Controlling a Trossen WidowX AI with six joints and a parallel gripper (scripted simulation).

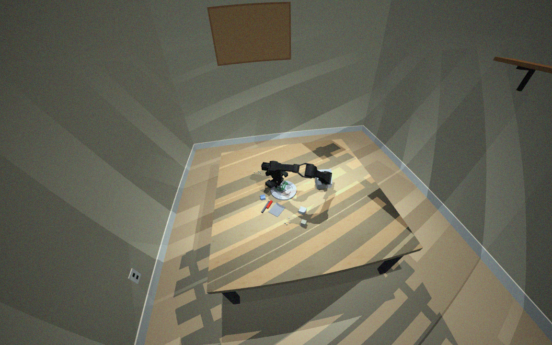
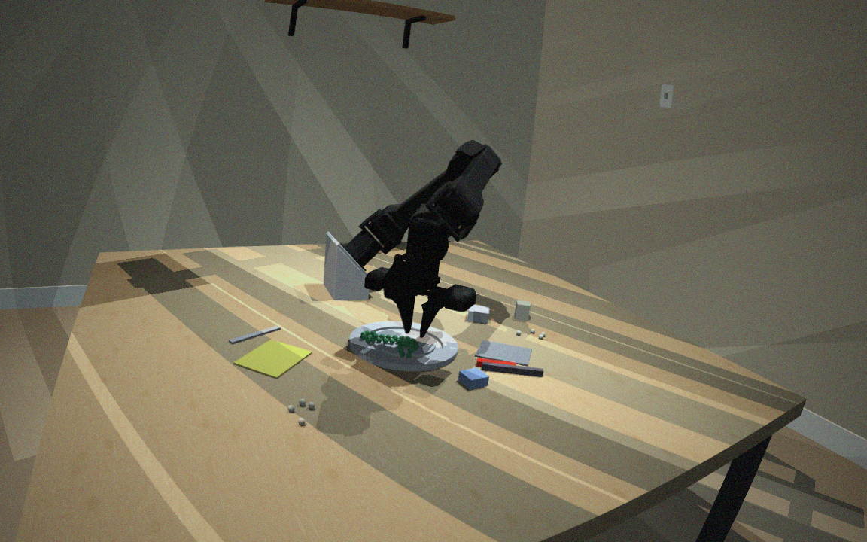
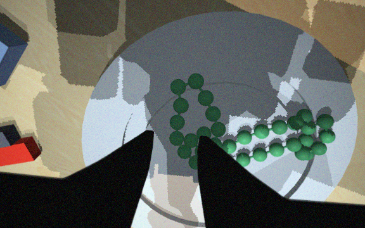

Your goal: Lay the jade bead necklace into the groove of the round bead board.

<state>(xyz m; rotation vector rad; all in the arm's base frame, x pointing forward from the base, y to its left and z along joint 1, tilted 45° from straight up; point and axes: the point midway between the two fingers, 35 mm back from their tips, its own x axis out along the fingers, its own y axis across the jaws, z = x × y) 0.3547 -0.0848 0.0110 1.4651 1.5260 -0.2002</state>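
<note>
My gripper tip is 5 cm past the round grey bead board, 1 cm to the right of it and 4 cm above it. Round my gripper tip: grey plate (5 cm ahead, 18 cm to the left, 4 cm below); then blue block (12 cm ahead, 4 cm to the left, 4 cm below); then red and black pen (11 cm ahead, 13 cm to the left, 4 cm below).
</note>
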